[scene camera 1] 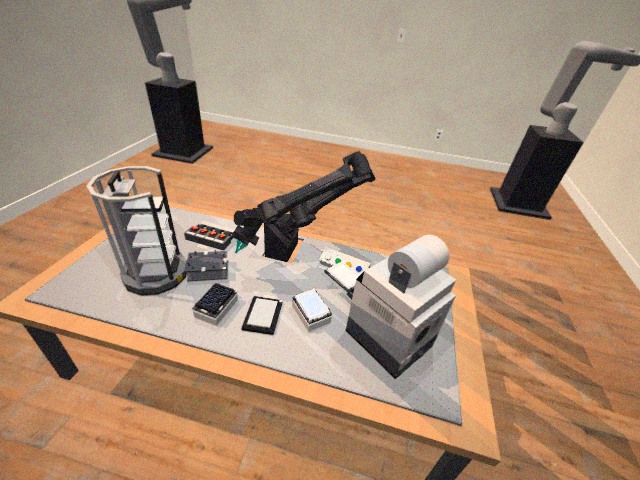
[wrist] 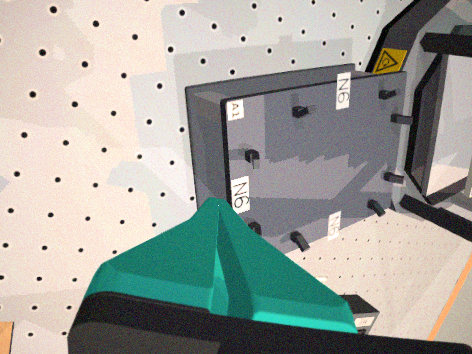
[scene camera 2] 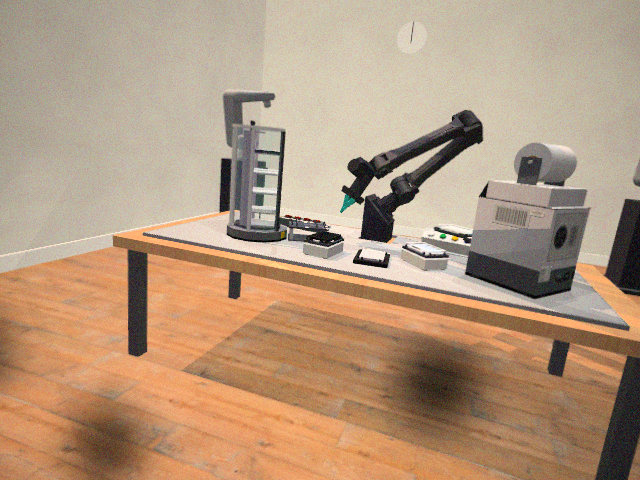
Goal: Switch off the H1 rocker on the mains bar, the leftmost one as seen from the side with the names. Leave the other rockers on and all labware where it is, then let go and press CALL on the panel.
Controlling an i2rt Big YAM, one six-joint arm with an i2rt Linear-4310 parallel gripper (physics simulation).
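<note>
The mains bar has red rockers and stands at the back left; its corner shows low in the wrist view. The H1 rocker is at the bar's left end in scene camera 1; its position is too small to tell. My gripper has teal fingertips, shut and empty. It hangs above the mat, right of the bar in scene camera 1. The panel with white, green, yellow and blue buttons lies right of the arm's base. Its CALL name is unreadable.
A grey N6 holder is near the gripper. The plate tower stands left. A dark plate, a white plate and a pale plate lie in front. A large machine stands right.
</note>
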